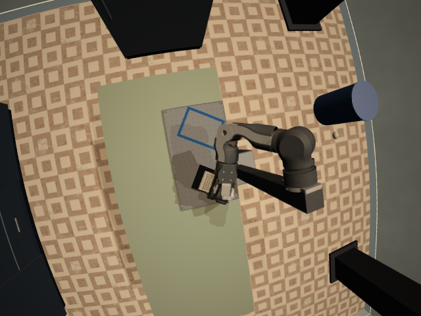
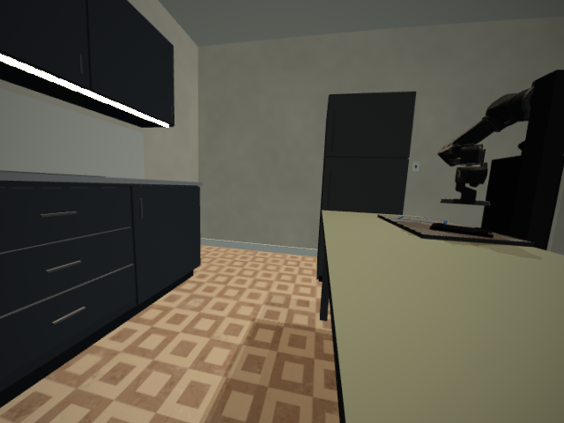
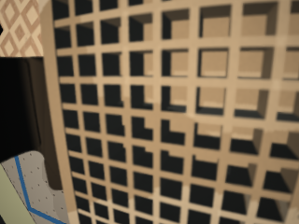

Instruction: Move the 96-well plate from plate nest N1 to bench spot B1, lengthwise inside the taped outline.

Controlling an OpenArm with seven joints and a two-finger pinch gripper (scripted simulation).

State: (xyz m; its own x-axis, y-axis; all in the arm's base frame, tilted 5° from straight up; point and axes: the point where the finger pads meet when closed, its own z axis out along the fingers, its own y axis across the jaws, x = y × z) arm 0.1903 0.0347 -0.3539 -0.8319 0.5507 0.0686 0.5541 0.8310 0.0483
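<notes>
My hand is 100 mm above the black plate nest N1. Also, from my hand: cream 96-well plate: right at my hand.
</notes>
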